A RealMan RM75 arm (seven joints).
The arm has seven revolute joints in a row. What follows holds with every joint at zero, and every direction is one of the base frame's. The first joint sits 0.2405 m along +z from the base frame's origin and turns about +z. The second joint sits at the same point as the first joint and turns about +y. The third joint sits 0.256 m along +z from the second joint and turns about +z. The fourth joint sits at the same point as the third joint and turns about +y. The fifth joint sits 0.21 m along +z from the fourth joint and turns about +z. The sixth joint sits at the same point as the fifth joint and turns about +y. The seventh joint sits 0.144 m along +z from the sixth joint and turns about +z. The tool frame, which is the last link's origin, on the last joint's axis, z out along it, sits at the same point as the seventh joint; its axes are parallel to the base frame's.
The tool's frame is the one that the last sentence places.
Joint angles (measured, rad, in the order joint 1, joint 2, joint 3, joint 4, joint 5, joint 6, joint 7), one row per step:
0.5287 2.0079 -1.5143 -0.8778 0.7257 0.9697 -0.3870
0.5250 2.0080 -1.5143 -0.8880 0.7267 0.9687 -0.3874
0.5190 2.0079 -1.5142 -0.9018 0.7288 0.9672 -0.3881
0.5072 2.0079 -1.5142 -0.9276 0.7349 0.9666 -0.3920
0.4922 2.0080 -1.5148 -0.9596 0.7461 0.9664 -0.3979
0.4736 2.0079 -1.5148 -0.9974 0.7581 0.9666 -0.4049
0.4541 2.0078 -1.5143 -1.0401 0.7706 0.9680 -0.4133
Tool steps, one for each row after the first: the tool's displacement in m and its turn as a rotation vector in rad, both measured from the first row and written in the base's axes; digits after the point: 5 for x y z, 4 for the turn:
-0.00139 0.00054 0.00081 0.0048 0.0026 0.0061
-0.00293 0.00103 0.00201 0.0117 0.0065 0.0133
-0.00587 0.00138 0.00399 0.0216 0.0152 0.0270
-0.00985 0.00145 0.00621 0.0328 0.0287 0.0439
-0.01409 0.00116 0.00922 0.0462 0.0432 0.0630
-0.01934 0.00094 0.01288 0.0604 0.0582 0.0862

